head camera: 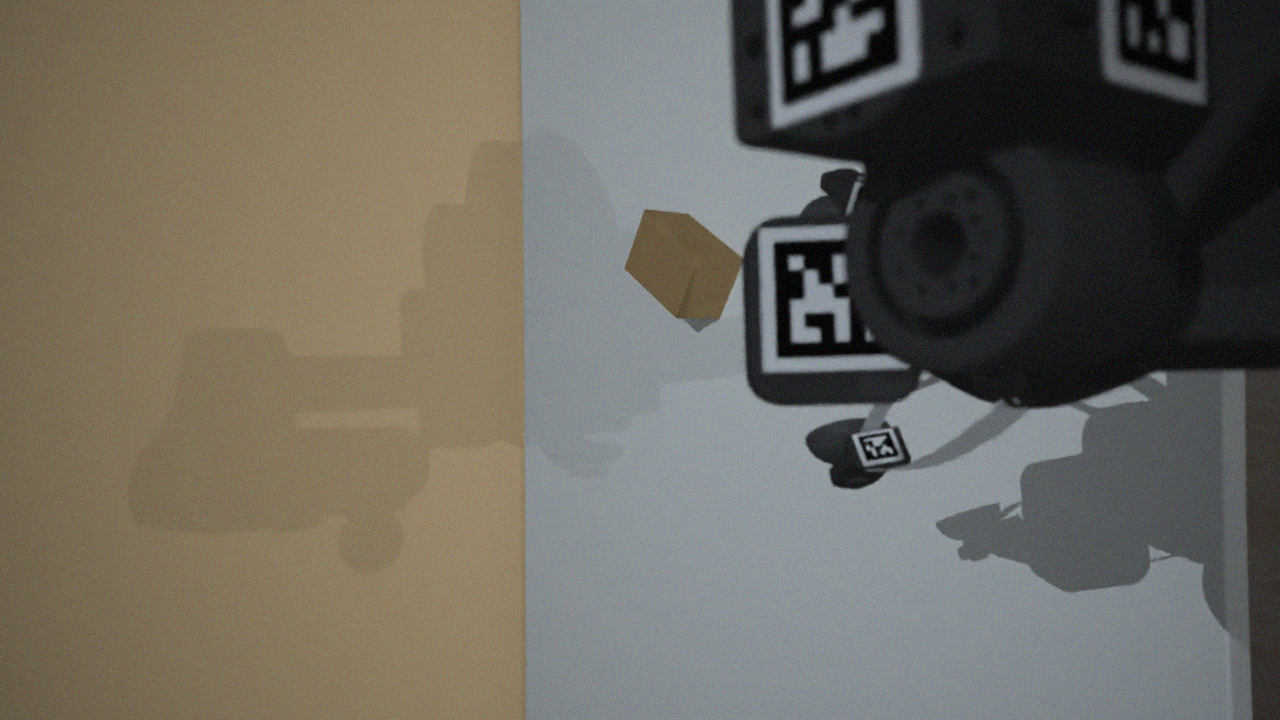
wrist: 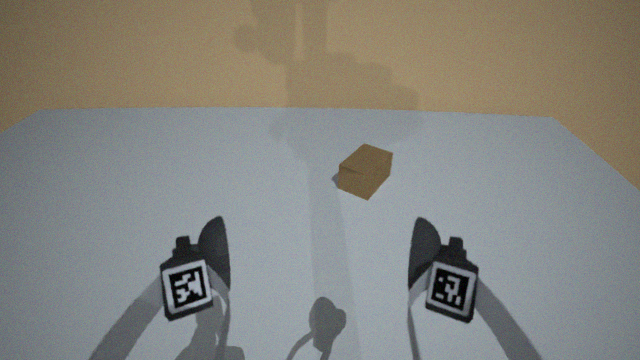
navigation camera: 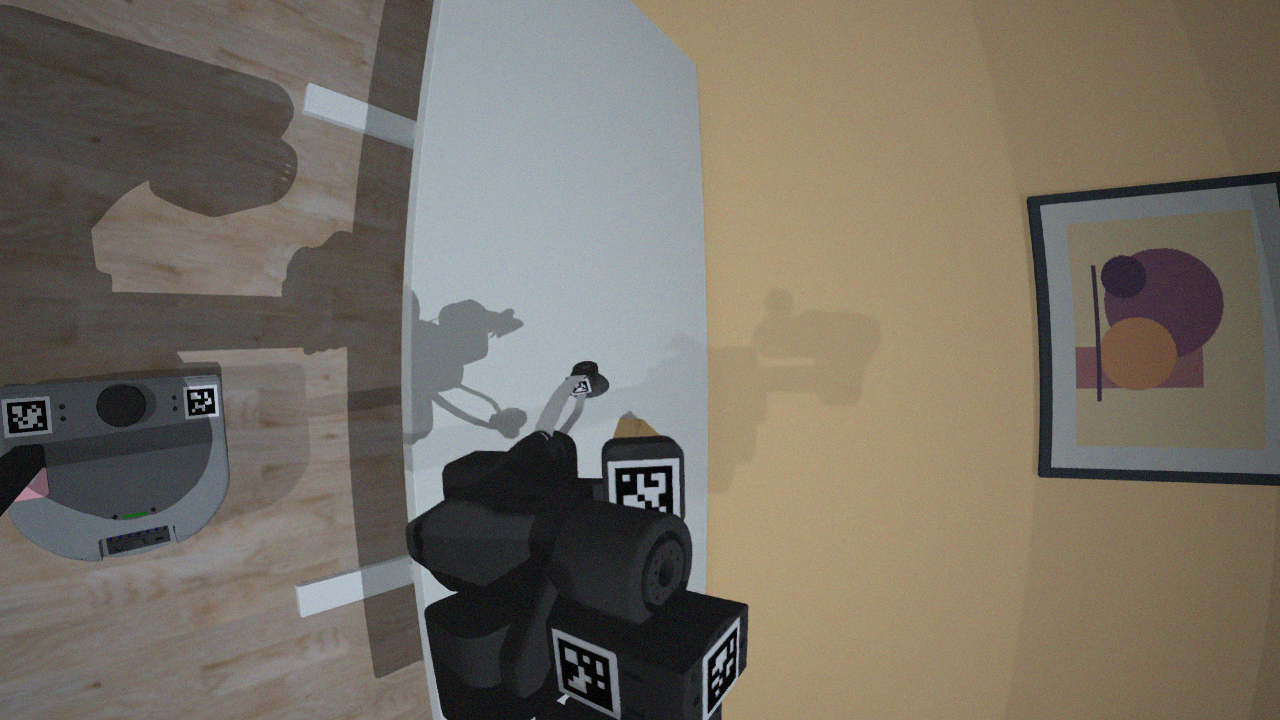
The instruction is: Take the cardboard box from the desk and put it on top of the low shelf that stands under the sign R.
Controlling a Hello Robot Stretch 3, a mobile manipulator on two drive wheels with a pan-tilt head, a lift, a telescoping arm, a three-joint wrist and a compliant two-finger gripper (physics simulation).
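Pixels of known places: gripper, between the fingertips: (navigation camera: 593, 436); robot's base, origin of its link: (navigation camera: 122, 403).
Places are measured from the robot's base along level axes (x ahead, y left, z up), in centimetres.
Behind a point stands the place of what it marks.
The small brown cardboard box (head camera: 682, 261) {x -11.1, y -68.7, z 77.0 cm} (navigation camera: 633, 426) {x -7.5, y -69.1, z 75.6 cm} (wrist: 365, 172) sits on the white desk (head camera: 716, 582) {x 17.2, y -72.0, z 72.0 cm} (navigation camera: 554, 179) {x 33.5, y -55.1, z 72.0 cm} (wrist: 125, 200), towards its wall side. In the navigation camera view it is mostly hidden behind the wrist. My gripper (head camera: 845, 317) {x -2.6, y -37.5, z 93.2 cm} (wrist: 319, 244) {x -2.6, y -37.5, z 93.2 cm} is open, with the fingers wide apart and no object between them. It is over the desk, and the box shows beyond the fingertips, a little right of the midline in the wrist view. The low shelf and the sign R do not show in these views.
A tan wall (head camera: 259, 179) {x -23.2, y -106.9, z 100.8 cm} (navigation camera: 859, 179) {x 42.0, y -111.4, z 110.3 cm} (wrist: 150, 50) runs along the desk's far edge, with a framed picture (navigation camera: 1042, 340) {x 4.6, y -106.5, z 145.1 cm} on it. My base (navigation camera: 161, 465) {x -11.0, y -5.2, z 16.0 cm} stands on the wooden floor (navigation camera: 223, 626) {x -51.9, y -12.2, z 0.0 cm} beside the desk. Two white desk feet (navigation camera: 358, 111) (navigation camera: 349, 586) reach out towards the base side.
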